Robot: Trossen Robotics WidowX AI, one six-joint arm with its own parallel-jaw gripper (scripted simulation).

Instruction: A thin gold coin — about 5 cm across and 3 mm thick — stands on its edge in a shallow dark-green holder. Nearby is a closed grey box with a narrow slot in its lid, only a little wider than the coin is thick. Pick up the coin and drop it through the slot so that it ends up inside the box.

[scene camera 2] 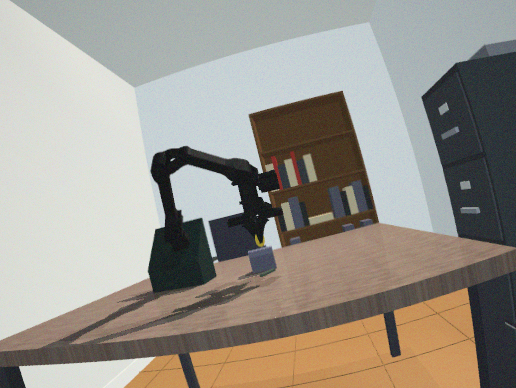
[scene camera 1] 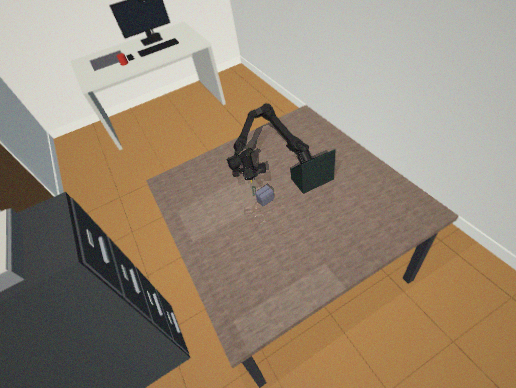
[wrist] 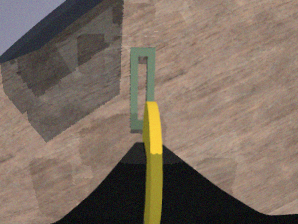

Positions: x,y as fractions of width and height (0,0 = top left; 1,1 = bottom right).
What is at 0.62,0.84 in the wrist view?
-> My gripper.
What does my gripper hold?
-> A gold coin.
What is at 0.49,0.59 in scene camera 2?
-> My gripper.
